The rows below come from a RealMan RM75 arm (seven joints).
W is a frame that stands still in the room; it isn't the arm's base.
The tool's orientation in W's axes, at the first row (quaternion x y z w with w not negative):
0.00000 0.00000 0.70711 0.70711
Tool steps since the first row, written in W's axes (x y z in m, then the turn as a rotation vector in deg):
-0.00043 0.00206 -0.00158 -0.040 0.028 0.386
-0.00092 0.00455 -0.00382 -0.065 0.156 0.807
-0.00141 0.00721 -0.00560 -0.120 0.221 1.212
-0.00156 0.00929 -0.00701 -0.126 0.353 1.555
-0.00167 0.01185 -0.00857 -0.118 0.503 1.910
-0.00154 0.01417 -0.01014 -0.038 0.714 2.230
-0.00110 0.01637 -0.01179 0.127 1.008 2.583
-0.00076 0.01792 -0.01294 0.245 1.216 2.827
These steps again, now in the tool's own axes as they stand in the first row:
0.00206 0.00043 -0.00158 0.028 0.040 0.386
0.00455 0.00092 -0.00382 0.156 0.065 0.807
0.00721 0.00141 -0.00560 0.221 0.120 1.212
0.00929 0.00156 -0.00701 0.353 0.126 1.555
0.01185 0.00167 -0.00857 0.503 0.118 1.910
0.01417 0.00154 -0.01014 0.714 0.038 2.230
0.01637 0.00110 -0.01179 1.008 -0.127 2.583
0.01792 0.00076 -0.01294 1.216 -0.245 2.827

